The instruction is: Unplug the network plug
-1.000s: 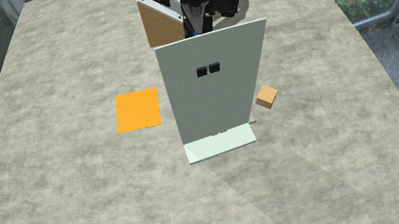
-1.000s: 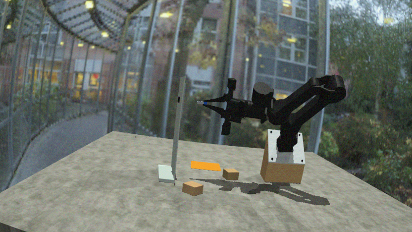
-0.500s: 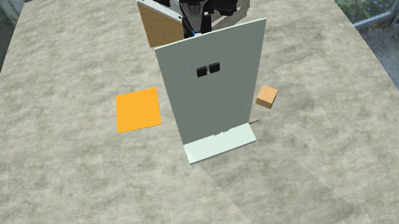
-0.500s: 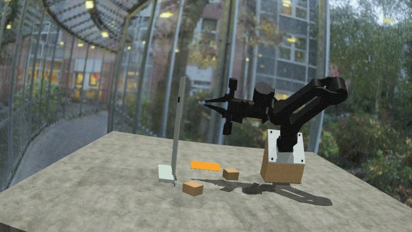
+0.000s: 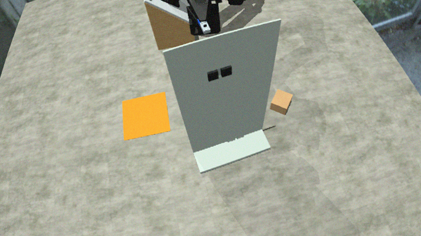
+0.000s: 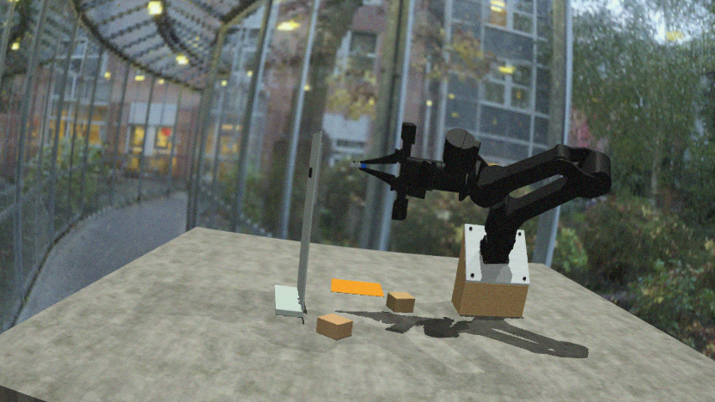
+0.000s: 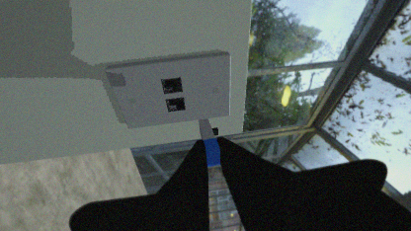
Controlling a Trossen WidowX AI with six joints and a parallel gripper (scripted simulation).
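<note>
Right now my gripper tip is 4 cm past the orange marked square, 17 cm to the left of it and 29 cm above it. The rest, counted from my gripper tip: grey-white panel (10 cm ahead, 1 cm to the left, 13 cm below); network plug (1 cm ahead); thin pale tab (1 cm ahead).
</note>
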